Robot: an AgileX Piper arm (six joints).
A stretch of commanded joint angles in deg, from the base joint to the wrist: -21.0, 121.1, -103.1, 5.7, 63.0, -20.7; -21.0, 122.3, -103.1, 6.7, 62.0, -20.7; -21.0, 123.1, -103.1, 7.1, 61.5, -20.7; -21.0, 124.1, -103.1, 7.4, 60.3, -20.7; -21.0, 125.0, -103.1, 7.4, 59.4, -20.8; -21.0, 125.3, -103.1, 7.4, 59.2, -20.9; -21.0, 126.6, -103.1, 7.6, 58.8, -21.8; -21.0, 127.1, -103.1, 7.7, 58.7, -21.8; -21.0, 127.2, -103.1, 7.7, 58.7, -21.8; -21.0, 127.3, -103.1, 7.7, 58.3, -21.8; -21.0, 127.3, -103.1, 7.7, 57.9, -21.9; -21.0, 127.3, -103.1, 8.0, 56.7, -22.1; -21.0, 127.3, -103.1, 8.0, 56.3, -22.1; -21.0, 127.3, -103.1, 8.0, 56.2, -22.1; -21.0, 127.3, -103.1, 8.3, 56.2, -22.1; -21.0, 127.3, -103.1, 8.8, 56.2, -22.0; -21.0, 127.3, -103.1, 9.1, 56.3, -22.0; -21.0, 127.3, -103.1, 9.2, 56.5, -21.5; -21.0, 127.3, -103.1, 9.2, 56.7, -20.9; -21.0, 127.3, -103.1, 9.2, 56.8, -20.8; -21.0, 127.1, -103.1, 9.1, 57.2, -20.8; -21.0, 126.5, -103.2, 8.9, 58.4, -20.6
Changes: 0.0, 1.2, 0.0, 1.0, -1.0, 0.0; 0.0, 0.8, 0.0, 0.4, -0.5, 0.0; 0.0, 1.0, 0.0, 0.3, -1.2, 0.0; 0.0, 0.9, 0.0, 0.0, -0.9, -0.1; 0.0, 0.3, 0.0, 0.0, -0.2, -0.1; 0.0, 1.3, 0.0, 0.2, -0.4, -0.9; 0.0, 0.5, 0.0, 0.1, -0.1, 0.0; 0.0, 0.1, 0.0, 0.0, 0.0, 0.0; 0.0, 0.1, 0.0, 0.0, -0.4, 0.0; 0.0, 0.0, 0.0, 0.0, -0.4, -0.1; 0.0, 0.0, 0.0, 0.3, -1.2, -0.2; 0.0, 0.0, 0.0, 0.0, -0.4, 0.0; 0.0, 0.0, 0.0, 0.0, -0.1, 0.0; 0.0, 0.0, 0.0, 0.3, 0.0, 0.0; 0.0, 0.0, 0.0, 0.5, 0.0, 0.1; 0.0, 0.0, 0.0, 0.3, 0.1, 0.0; 0.0, 0.0, 0.0, 0.1, 0.2, 0.5; 0.0, 0.0, 0.0, 0.0, 0.2, 0.6; 0.0, 0.0, 0.0, 0.0, 0.1, 0.1; 0.0, -0.2, 0.0, -0.1, 0.4, 0.0; 0.0, -0.6, -0.1, -0.2, 1.2, 0.2
